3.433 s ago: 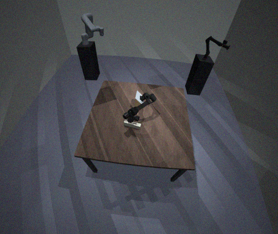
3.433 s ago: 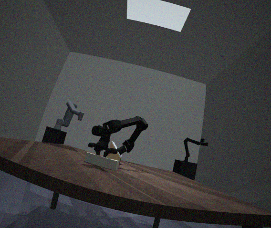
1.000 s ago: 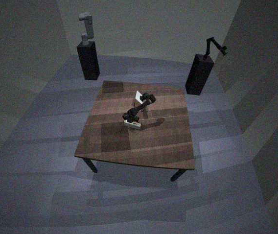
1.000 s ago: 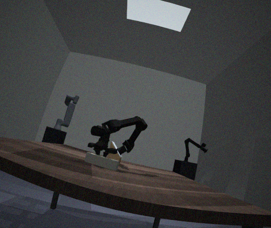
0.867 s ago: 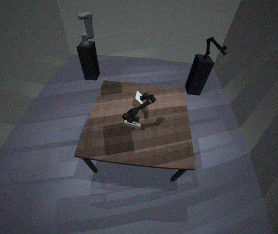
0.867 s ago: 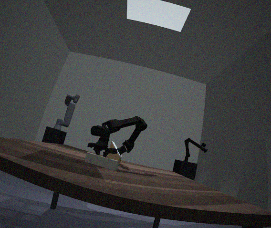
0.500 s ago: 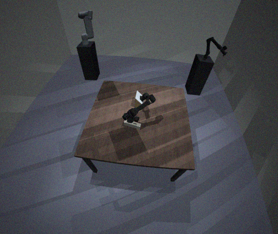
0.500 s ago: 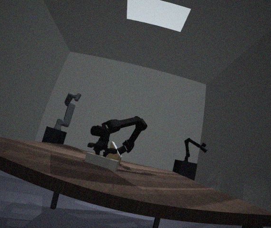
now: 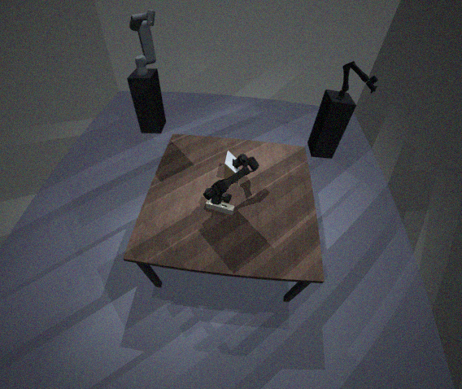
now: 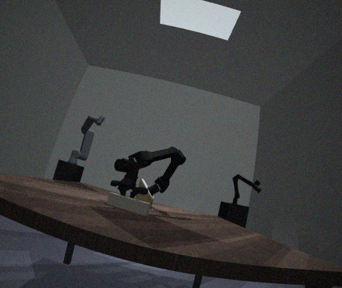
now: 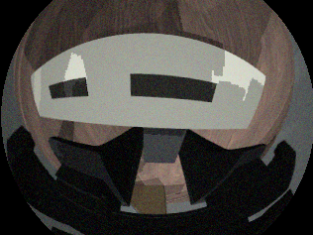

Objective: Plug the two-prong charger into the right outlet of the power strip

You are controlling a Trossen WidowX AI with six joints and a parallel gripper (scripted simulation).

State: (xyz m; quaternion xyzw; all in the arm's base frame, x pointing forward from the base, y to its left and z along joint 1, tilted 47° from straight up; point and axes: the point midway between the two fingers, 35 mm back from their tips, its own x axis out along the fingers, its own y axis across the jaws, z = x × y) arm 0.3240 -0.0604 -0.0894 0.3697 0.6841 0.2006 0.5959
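My gripper tip is now 2 cm short of the dark two-prong charger and 1 cm below it.
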